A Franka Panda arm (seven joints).
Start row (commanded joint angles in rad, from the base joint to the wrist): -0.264, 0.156, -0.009, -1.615, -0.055, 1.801, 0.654
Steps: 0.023, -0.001, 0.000, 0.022, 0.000, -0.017, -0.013; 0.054, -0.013, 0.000, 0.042, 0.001, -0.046, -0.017; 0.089, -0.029, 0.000, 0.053, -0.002, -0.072, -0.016; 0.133, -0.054, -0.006, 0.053, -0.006, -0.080, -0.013; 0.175, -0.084, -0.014, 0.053, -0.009, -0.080, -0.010; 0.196, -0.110, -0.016, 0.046, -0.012, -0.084, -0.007; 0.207, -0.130, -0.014, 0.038, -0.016, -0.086, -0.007; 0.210, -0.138, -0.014, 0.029, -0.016, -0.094, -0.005; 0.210, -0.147, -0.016, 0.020, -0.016, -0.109, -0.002; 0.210, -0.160, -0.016, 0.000, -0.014, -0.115, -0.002; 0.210, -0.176, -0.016, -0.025, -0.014, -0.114, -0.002; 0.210, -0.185, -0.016, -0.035, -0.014, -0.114, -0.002; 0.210, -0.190, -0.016, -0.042, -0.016, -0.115, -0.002; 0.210, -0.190, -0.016, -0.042, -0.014, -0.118, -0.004; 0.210, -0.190, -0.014, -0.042, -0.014, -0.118, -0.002; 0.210, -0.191, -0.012, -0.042, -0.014, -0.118, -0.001; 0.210, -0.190, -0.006, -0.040, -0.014, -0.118, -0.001
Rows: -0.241, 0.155, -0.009, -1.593, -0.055, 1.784, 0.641; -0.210, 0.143, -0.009, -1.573, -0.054, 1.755, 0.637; -0.175, 0.127, -0.009, -1.562, -0.057, 1.729, 0.638; -0.131, 0.102, -0.015, -1.562, -0.061, 1.721, 0.641; -0.089, 0.072, -0.023, -1.562, -0.064, 1.721, 0.644; -0.068, 0.046, -0.025, -1.569, -0.067, 1.717, 0.647; -0.057, 0.026, -0.023, -1.577, -0.071, 1.715, 0.647; -0.054, 0.018, -0.023, -1.586, -0.071, 1.707, 0.649; -0.054, 0.009, -0.025, -1.595, -0.071, 1.692, 0.652; -0.054, -0.004, -0.025, -1.615, -0.069, 1.686, 0.652; -0.054, -0.020, -0.025, -1.640, -0.069, 1.687, 0.652; -0.054, -0.029, -0.025, -1.650, -0.069, 1.687, 0.652; -0.054, -0.034, -0.025, -1.657, -0.071, 1.686, 0.652; -0.054, -0.034, -0.025, -1.657, -0.069, 1.683, 0.650; -0.054, -0.034, -0.023, -1.657, -0.069, 1.683, 0.652; -0.054, -0.035, -0.021, -1.657, -0.069, 1.683, 0.653; -0.054, -0.034, -0.015, -1.655, -0.069, 1.683, 0.653
